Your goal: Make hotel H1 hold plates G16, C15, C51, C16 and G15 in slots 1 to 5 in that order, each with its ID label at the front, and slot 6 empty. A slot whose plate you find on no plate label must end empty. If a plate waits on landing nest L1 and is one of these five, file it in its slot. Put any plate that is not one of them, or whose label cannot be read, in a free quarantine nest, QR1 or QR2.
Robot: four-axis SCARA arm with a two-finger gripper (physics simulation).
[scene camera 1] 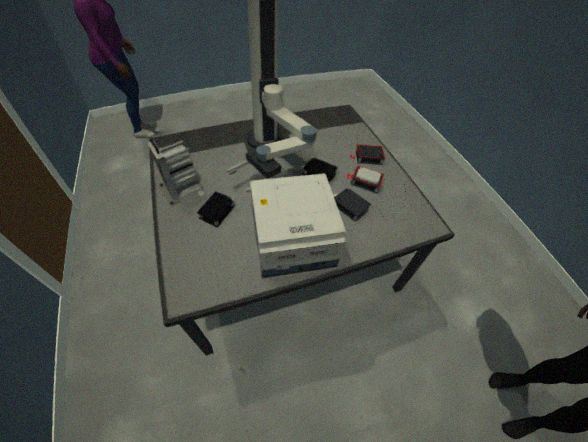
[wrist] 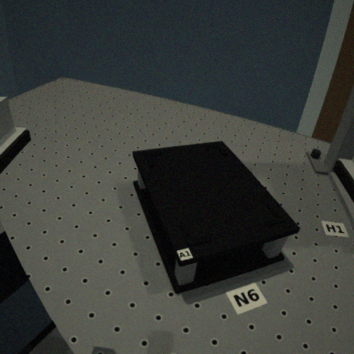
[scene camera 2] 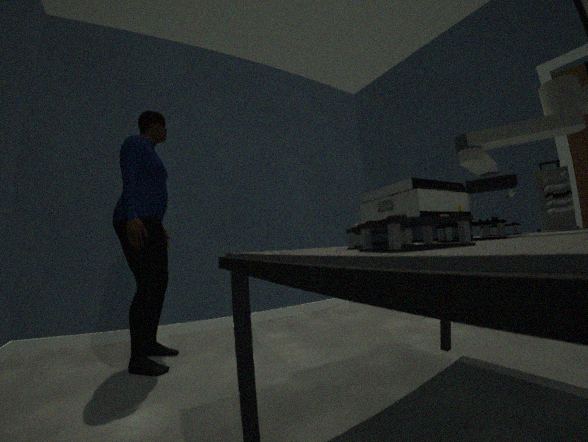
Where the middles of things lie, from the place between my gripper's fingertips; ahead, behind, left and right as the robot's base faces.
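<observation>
My hand, from the red-edged nest [scene camera 2: 410, 221]: 860 mm to the right, 140 mm past, 130 mm above.
</observation>
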